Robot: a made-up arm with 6 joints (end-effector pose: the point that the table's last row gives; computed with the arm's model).
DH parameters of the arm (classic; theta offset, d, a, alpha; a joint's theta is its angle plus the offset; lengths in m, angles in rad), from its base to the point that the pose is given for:
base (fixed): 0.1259 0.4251 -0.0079 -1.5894
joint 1: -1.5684 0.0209 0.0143 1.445
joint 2: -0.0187 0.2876 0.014 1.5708
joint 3: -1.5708 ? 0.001 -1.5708
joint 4: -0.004 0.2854 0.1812 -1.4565
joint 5: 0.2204 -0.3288 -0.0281 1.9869
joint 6: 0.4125 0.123 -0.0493 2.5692
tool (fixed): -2.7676 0.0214 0 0
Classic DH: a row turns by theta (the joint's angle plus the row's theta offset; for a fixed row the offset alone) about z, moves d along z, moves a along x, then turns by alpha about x.
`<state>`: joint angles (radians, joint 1 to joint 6).
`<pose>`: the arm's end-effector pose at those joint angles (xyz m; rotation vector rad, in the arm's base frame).
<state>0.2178 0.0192 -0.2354 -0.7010 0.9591 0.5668</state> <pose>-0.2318 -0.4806 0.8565 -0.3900 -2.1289 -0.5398</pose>
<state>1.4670 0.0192 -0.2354 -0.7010 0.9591 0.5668</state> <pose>0.3580 -0.4063 0.8351 -0.6237 -0.9605 -0.0572</pose>
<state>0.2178 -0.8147 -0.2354 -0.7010 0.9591 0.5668</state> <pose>-0.3377 -0.5821 0.3774 -0.1075 -1.6997 -1.4295</pose>
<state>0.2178 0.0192 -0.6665 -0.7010 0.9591 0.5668</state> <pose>-0.1034 -0.4825 0.8057 -0.4815 -1.7124 -0.4213</pose>
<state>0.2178 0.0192 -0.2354 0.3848 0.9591 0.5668</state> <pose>0.1883 -0.3195 0.6448 0.8536 -1.7841 -0.4091</pose>
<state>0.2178 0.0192 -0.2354 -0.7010 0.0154 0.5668</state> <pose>-0.2820 -0.4281 0.8934 -0.3239 -2.9691 0.1191</pose>
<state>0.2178 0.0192 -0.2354 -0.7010 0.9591 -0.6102</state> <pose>-0.1888 -0.4538 0.8808 -0.9299 -1.1925 0.1649</pose>
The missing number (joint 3, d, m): 0.047
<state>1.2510 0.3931 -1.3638 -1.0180 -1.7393 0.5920</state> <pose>0.3887 -0.1022 0.7405 1.5606 -1.5296 1.1670</pose>
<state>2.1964 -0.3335 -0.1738 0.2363 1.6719 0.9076</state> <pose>0.0659 -0.4172 0.3616 -0.5408 0.3641 -1.0708</pose>
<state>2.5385 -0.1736 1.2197 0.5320 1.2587 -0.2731</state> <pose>0.6940 -0.1888 0.3071 0.4167 -0.4269 0.3455</pose>
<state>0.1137 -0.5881 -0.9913 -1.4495 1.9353 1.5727</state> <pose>-0.3159 -0.4952 0.6500 -1.2048 -1.1301 -1.6788</pose>
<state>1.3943 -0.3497 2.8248 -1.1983 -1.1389 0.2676</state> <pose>-0.3775 -0.1580 0.4087 1.1683 0.2872 -0.2332</pose>
